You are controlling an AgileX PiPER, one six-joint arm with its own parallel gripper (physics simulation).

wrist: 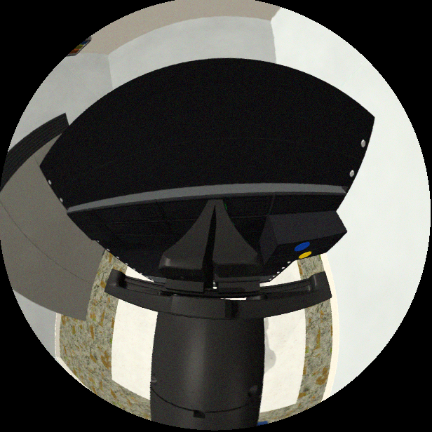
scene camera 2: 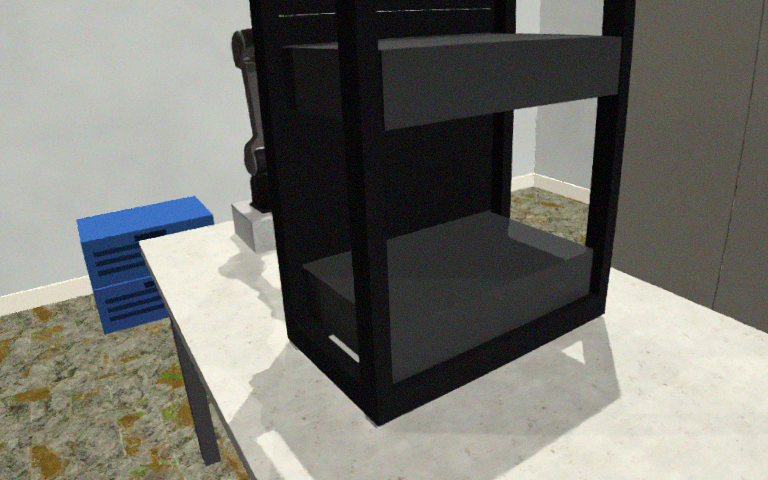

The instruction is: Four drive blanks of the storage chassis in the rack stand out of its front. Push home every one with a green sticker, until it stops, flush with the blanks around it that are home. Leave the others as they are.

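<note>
The storage chassis front [wrist: 145, 220] is a dark panel with faint seams, below a long grey edge in the wrist view. My gripper [wrist: 216, 207] is shut, its fingertips together at the upper part of this front. A sliver of a green sticker [wrist: 225, 206] shows just right of the tips; the fingers hide the rest. Whether the blank behind them stands out or is flush, I cannot tell. At the right, a dark blank [wrist: 305, 227] stands well out, with a blue sticker [wrist: 302, 246] and a yellow sticker [wrist: 305, 255]. Scene camera 2 shows neither gripper nor stickers.
The black rack [scene camera 2: 365, 226] stands on the white table [scene camera 2: 481, 430], with dark grey boxes in it. My arm [scene camera 2: 252, 101] rises behind it at the left. A blue cabinet [scene camera 2: 147, 217] stands beyond the table. A wide black panel [wrist: 215, 125] lies above the grey edge.
</note>
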